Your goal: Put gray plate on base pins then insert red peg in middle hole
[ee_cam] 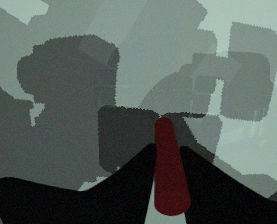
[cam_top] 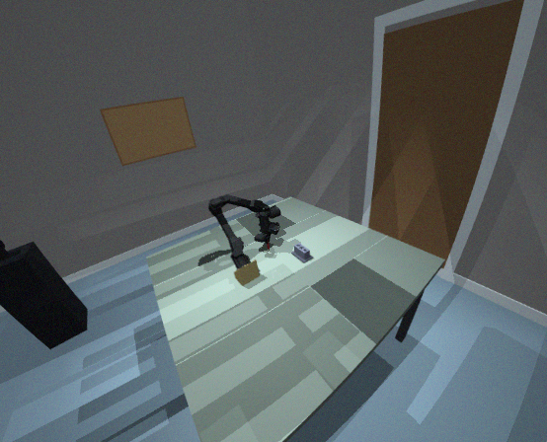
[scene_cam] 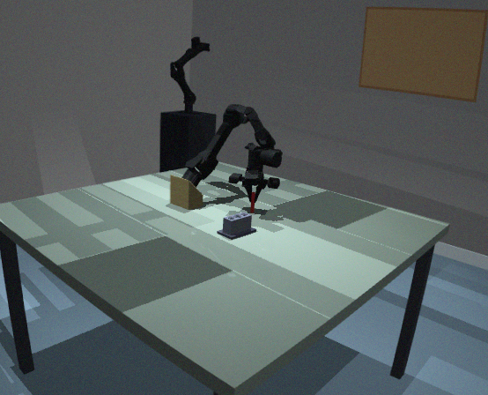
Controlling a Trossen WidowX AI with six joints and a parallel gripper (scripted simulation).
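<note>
The gray plate lies 210 mm to the right of my gripper tip, 90 mm ahead of it and 10 mm above it. The rest, counted from my gripper tip: red peg right at my gripper tip; then base 210 mm to the right, 90 mm ahead, 30 mm below.
</note>
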